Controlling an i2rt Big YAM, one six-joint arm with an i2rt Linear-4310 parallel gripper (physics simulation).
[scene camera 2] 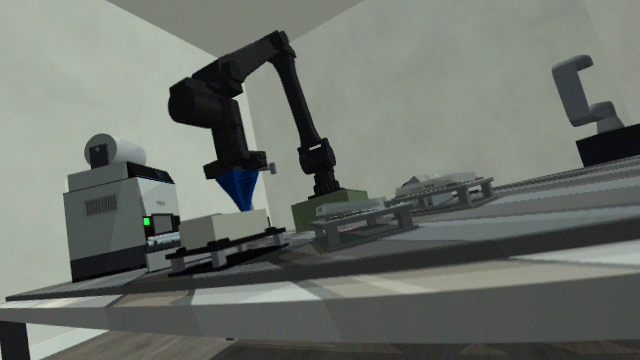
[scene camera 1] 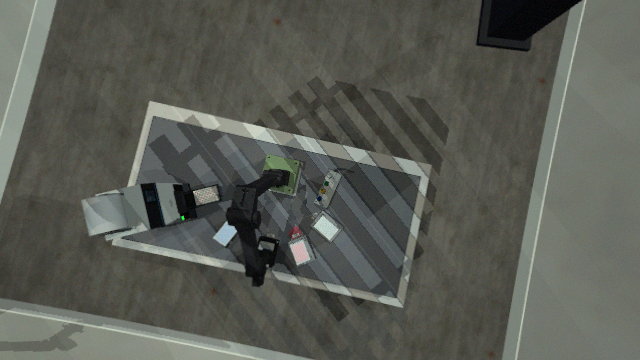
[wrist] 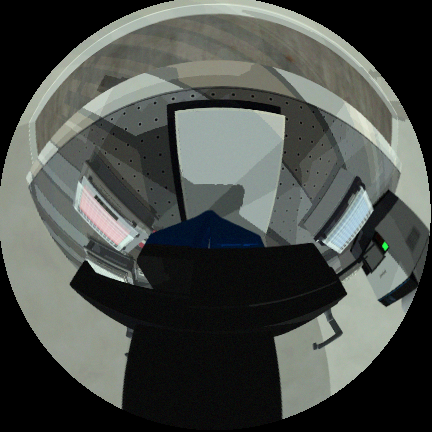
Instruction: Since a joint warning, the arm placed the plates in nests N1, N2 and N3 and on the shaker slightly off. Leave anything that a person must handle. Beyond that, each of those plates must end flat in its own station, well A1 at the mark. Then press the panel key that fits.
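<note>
My gripper (scene camera 2: 244, 208) (wrist: 209, 216) has its blue fingers together, empty, tips at or just over the top of a pale block (scene camera 2: 225, 229) (wrist: 230, 145); contact is unclear. The block lies on a black nest (scene camera 2: 176, 264) (wrist: 171, 150), whose rim shows along its left and far edges in the wrist view. A pink plate (scene camera 1: 300, 251) (wrist: 102, 212) is on a grey nest beside a red tag (scene camera 1: 295, 233). A white plate (scene camera 1: 327, 226) and a light-blue plate (scene camera 1: 225, 233) (wrist: 349, 222) are on other stations. The key panel (scene camera 1: 327, 189) has green, yellow and blue keys. Station labels and A1 marks are unreadable.
A grey machine (scene camera 1: 165, 205) (scene camera 2: 107, 225) (wrist: 400, 255) with a roll and green light stands at one table end; a plate with pale wells (scene camera 1: 205, 195) sits before it. The arm rises from a green base (scene camera 1: 276, 162) (scene camera 2: 305, 215). Raised nests flank the black nest.
</note>
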